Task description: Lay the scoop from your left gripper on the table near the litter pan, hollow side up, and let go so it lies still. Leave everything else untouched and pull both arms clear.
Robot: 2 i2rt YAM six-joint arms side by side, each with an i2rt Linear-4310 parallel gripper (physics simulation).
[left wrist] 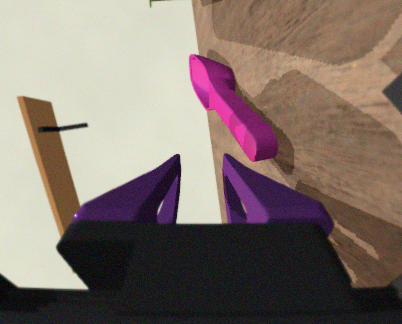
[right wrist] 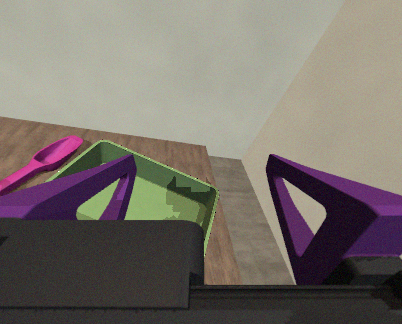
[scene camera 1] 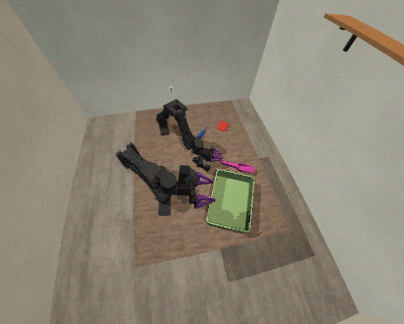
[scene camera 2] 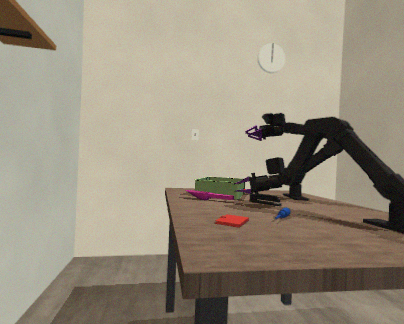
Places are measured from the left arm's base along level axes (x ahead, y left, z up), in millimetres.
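Pixels of known places: left gripper, fingertip midpoint: (left wrist: 201, 161) (scene camera 1: 222, 158) (scene camera 2: 234, 187); right gripper, fingertip midpoint: (right wrist: 201, 161) (scene camera 1: 214, 190) (scene camera 2: 246, 133); left arm's base, origin of the base link: (scene camera 1: 163, 126) (scene camera 2: 402, 230); right arm's base, origin of the base link: (scene camera 1: 165, 199) (scene camera 2: 295, 197).
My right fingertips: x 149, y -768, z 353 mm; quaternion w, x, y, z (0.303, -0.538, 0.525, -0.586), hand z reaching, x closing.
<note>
For each thing: its top centre in the pictures, then the offset to it from my right fingertips.
- magenta scoop, middle of its top: (left wrist: 206, 95) (right wrist: 38, 160) (scene camera 2: 209, 192) (scene camera 1: 237, 165) dx +287, dy +237, dz -317 mm
- green litter pan, middle of its top: (right wrist: 138, 197) (scene camera 2: 222, 179) (scene camera 1: 232, 198) dx +146, dy +18, dz -270 mm
- red flat block, middle of its top: (scene camera 2: 232, 217) (scene camera 1: 223, 125) dx +331, dy +639, dz -340 mm
- blue tool, middle of its top: (scene camera 2: 281, 210) (scene camera 1: 202, 130) dx +146, dy +610, dz -326 mm
- black flat object, middle of its top: (scene camera 2: 265, 194) dx +49, dy +329, dz -313 mm
The magenta scoop (scene camera 1: 245, 167) (scene camera 2: 202, 195) (left wrist: 227, 102) (right wrist: 55, 152) lies on the table beside the litter pan, its hollow facing up in the right wrist view. The green litter pan (scene camera 1: 253, 200) (scene camera 2: 220, 188) (right wrist: 145, 167) stands upright. My left gripper (scene camera 1: 220, 156) (scene camera 2: 243, 185) (left wrist: 201, 161) is partly open and empty, low over the table, with its fingertips a little behind the scoop's handle end and apart from it. My right gripper (scene camera 1: 214, 191) (scene camera 2: 246, 132) (right wrist: 201, 161) is wide open and empty, higher up, near the pan's left side in scene camera 1.
A red flat block (scene camera 1: 223, 126) (scene camera 2: 232, 220) and a blue tool (scene camera 1: 202, 133) (scene camera 2: 283, 213) lie on the table on the left arm's side. A black flat object (scene camera 2: 265, 199) lies beneath the left gripper. A wooden shelf (scene camera 1: 370, 37) (scene camera 2: 25, 25) (left wrist: 47, 160) is on the wall.
</note>
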